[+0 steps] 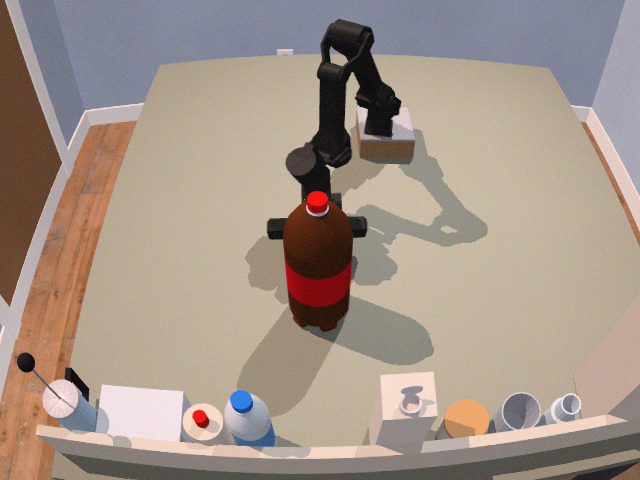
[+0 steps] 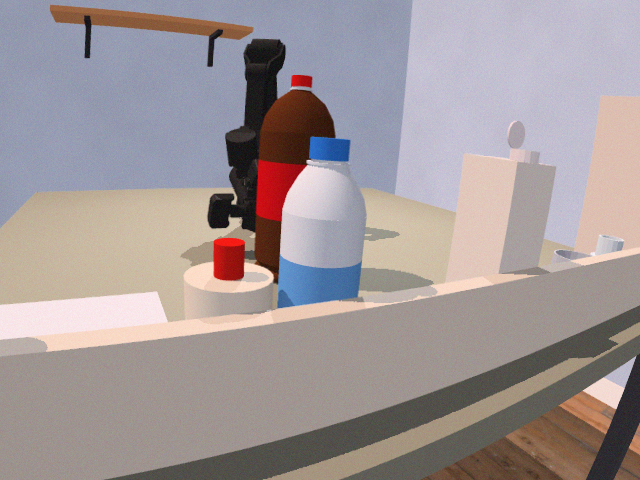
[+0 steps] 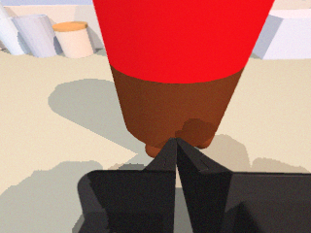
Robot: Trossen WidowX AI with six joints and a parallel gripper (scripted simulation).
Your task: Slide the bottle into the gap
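The brown cola bottle lies 100 mm above my hand, 80 mm ahead of it and 20 mm to the left of it. Also, from my hand: raised rail 380 mm ahead, 220 mm to the left, 10 mm below; then blue-capped water bottle 380 mm ahead, 50 mm above, 40 mm to the right; then orange-lidded jar 320 mm ahead, 300 mm to the left, 20 mm below.
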